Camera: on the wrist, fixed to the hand. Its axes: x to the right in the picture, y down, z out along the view.
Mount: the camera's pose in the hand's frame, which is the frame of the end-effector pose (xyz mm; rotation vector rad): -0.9 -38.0 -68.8 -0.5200 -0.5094 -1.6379
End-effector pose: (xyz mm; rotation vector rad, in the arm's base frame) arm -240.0 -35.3 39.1 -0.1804 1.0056 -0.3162
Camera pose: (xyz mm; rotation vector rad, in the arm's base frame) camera -305.7 -70.9 14.7 -1.4982 0.1947 -1.3937
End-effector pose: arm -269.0 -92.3 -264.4 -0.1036 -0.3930 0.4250
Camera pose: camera -228.3 -128.3 -321.2 -0.1430 -0.9322 -1.3063
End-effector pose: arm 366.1 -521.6 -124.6 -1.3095 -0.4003 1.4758
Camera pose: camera 443.3 -534.4 -117.2 -0.4772 -1.7429 0.2056
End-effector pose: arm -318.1 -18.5 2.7 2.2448 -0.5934 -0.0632
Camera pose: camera -288.0 51.4 22.2 1.5969 1.0308 -1.4035
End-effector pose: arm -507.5 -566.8 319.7 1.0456 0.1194 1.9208
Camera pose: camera -530.3 -524.1 257.8 0.6099 0.1116 0.1565
